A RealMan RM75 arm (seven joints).
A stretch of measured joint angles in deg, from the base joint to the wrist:
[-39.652, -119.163, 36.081, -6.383, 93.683, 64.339, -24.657]
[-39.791, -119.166, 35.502, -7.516, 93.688, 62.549, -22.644]
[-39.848, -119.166, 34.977, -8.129, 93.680, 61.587, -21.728]
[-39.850, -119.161, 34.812, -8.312, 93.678, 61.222, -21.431]
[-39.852, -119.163, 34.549, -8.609, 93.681, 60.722, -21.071]
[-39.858, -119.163, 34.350, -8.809, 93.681, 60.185, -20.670]
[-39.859, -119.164, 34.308, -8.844, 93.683, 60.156, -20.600]
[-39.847, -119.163, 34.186, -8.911, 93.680, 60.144, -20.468]
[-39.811, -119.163, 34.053, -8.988, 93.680, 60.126, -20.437]
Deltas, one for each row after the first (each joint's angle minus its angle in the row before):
[-0.139, -0.003, -0.579, -1.133, 0.005, -1.790, 2.013]
[-0.057, 0.000, -0.525, -0.613, -0.008, -0.962, 0.916]
[-0.002, 0.005, -0.165, -0.183, -0.002, -0.365, 0.297]
[-0.002, -0.002, -0.263, -0.297, 0.003, -0.500, 0.360]
[-0.006, 0.000, -0.199, -0.200, 0.000, -0.537, 0.401]
[-0.001, -0.001, -0.042, -0.035, 0.002, -0.029, 0.070]
[0.012, 0.001, -0.122, -0.067, -0.003, -0.012, 0.132]
[0.036, 0.000, -0.133, -0.077, 0.000, -0.018, 0.031]

